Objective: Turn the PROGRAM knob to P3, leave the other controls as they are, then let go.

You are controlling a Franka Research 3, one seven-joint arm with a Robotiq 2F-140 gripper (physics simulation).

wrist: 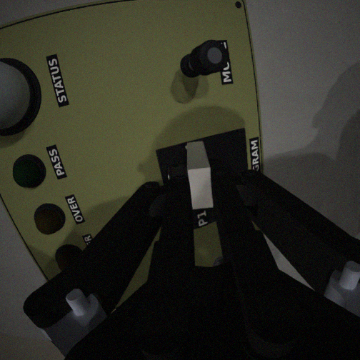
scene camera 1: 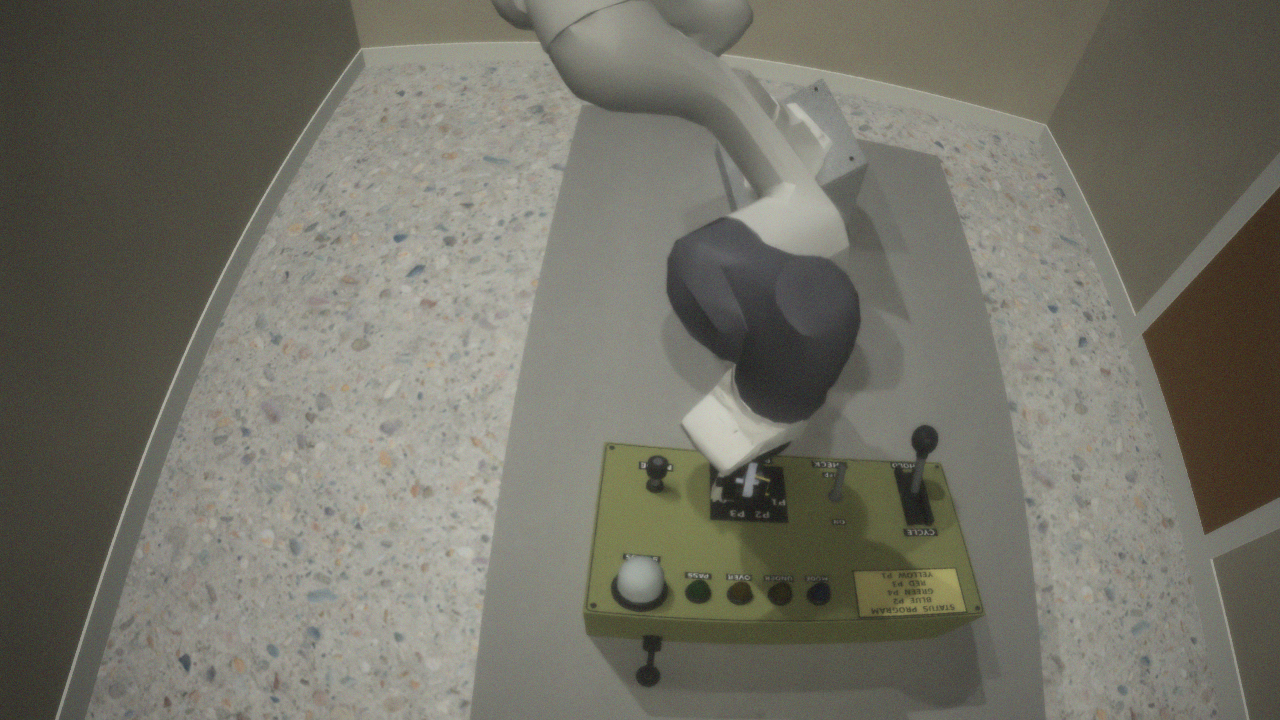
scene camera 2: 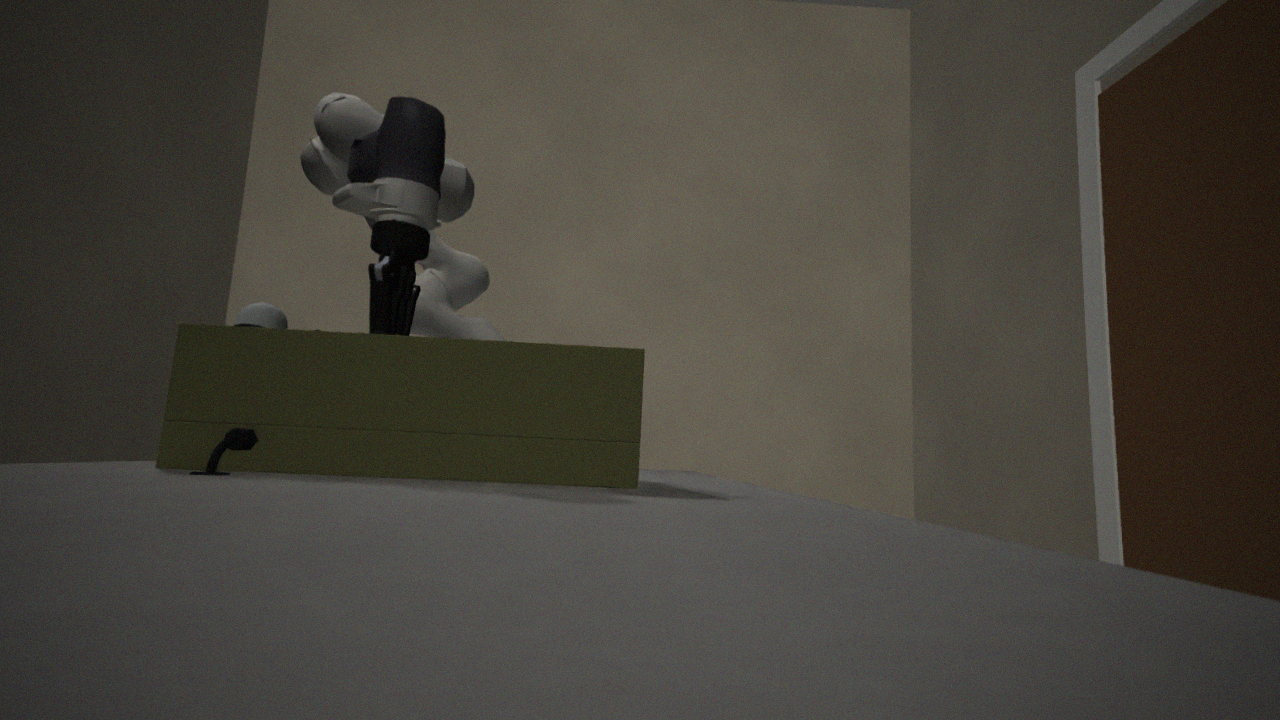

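Observation:
The olive control panel (scene camera 1: 644,528) (scene camera 2: 501,385) (wrist: 120,65) carries the black PROGRAM dial plate (scene camera 1: 776,516) (wrist: 231,142). P1, P2 and P3 labels show on it in scene camera 1. My gripper (scene camera 1: 750,480) (wrist: 196,156) is shut with nothing between its fingers, which point down over the dial plate. The fingers and arm hide most of the PROGRAM knob, so its setting cannot be read; a small yellow mark (scene camera 1: 763,481) shows beside the fingers. In scene camera 2 the gripper (scene camera 2: 391,329) stands behind the panel's top edge, its tips hidden.
The black MODE knob (scene camera 1: 656,469) (wrist: 209,56) stands beside the dial. The CHECK toggle (scene camera 1: 837,483) and the tall HOLD/CYCLE lever (scene camera 1: 919,465) stand on its other side. A white STATUS dome (scene camera 1: 640,580) (scene camera 2: 261,315) (wrist: 12,97) and lamps line the panel. A small black lever (scene camera 1: 648,667) (scene camera 2: 236,440) is near the panel's outer side.

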